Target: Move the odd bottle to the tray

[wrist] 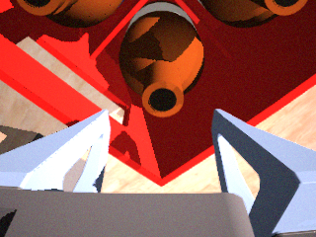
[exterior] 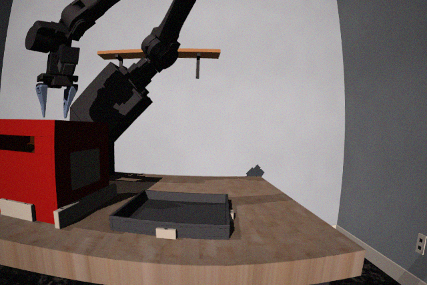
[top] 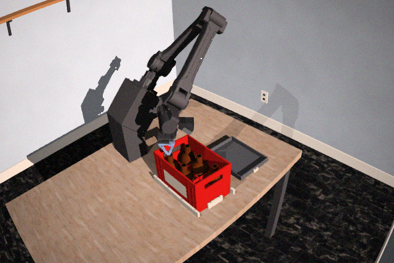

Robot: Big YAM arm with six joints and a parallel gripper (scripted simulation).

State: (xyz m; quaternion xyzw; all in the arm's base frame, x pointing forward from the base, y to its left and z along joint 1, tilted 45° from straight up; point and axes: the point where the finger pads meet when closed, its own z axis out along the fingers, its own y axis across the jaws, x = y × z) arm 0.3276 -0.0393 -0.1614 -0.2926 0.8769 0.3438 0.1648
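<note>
Right now the red crate is 110 mm below my hand, 90 mm ahead of it and 30 mm to the left of it. From my hand the other things lie so: dark grey tray: 310 mm to the left, 180 mm below, 110 mm ahead.
</note>
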